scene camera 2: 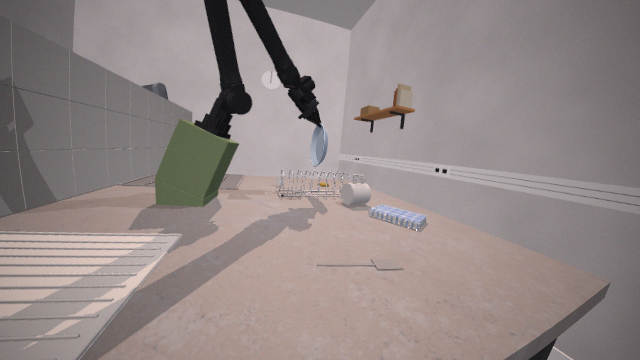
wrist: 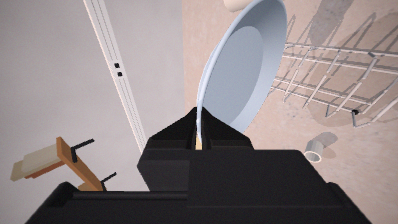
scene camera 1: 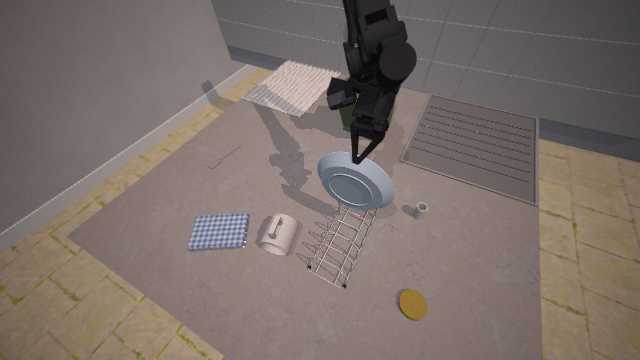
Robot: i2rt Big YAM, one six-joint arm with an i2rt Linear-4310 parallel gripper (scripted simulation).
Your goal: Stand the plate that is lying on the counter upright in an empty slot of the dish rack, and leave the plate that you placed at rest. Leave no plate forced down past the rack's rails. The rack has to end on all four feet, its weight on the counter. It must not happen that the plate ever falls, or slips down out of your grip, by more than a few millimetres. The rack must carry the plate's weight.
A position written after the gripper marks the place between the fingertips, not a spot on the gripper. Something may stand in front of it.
Observation:
In view: the gripper (scene camera 1: 355, 163) and a pale blue plate (scene camera 1: 366, 186).
The gripper shows as well in the wrist view (wrist: 198, 111).

